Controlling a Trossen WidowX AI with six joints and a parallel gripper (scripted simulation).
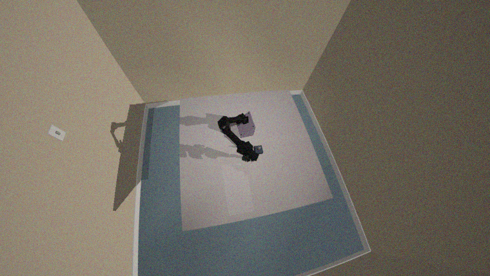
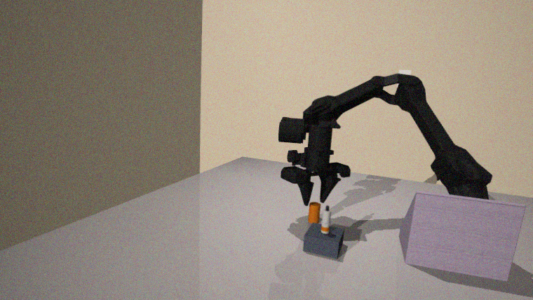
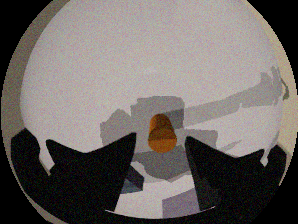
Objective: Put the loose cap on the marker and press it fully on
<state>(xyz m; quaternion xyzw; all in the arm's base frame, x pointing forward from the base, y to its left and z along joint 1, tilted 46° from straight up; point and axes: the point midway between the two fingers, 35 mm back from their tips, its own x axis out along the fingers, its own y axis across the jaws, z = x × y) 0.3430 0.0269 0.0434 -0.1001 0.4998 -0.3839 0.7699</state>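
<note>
Now: the orange cap 2 cm below my gripper tip. Round my gripper tip: dark grey holder block: 12 cm to the left, 7 cm behind, 3 cm below.
</note>
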